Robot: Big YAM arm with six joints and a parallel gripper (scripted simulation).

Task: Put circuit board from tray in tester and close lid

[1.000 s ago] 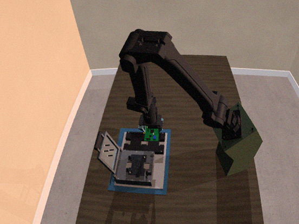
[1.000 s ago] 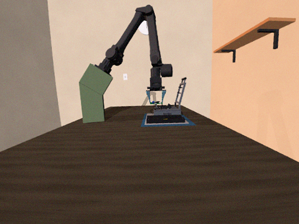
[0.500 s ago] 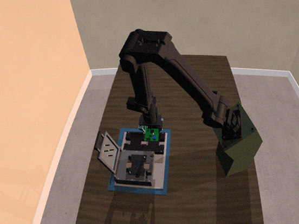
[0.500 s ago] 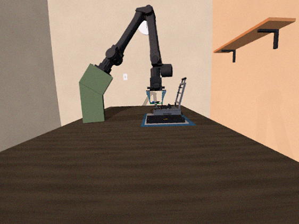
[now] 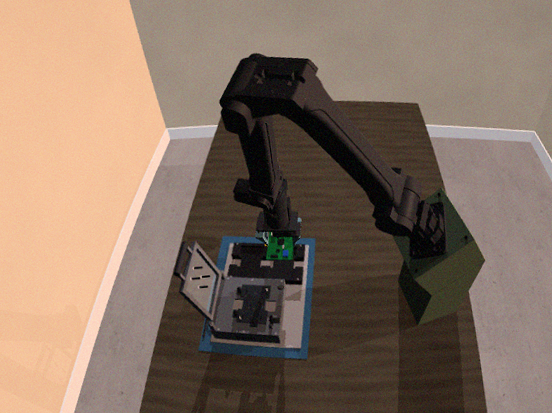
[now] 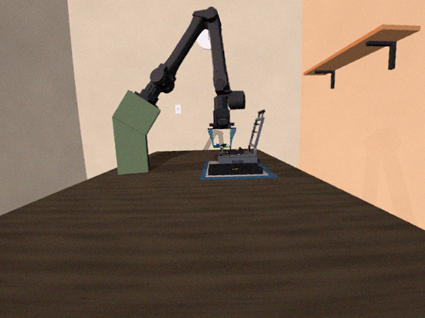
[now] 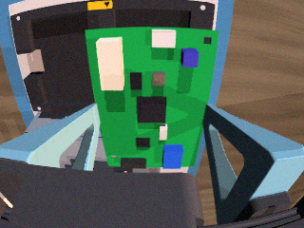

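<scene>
Now: hand right at the green circuit board. Also, from my hand: black latch hook: 5 cm behind, 22 cm to the left, 3 cm below; tester lid: 15 cm ahead, 20 cm to the left, 6 cm above.
</scene>
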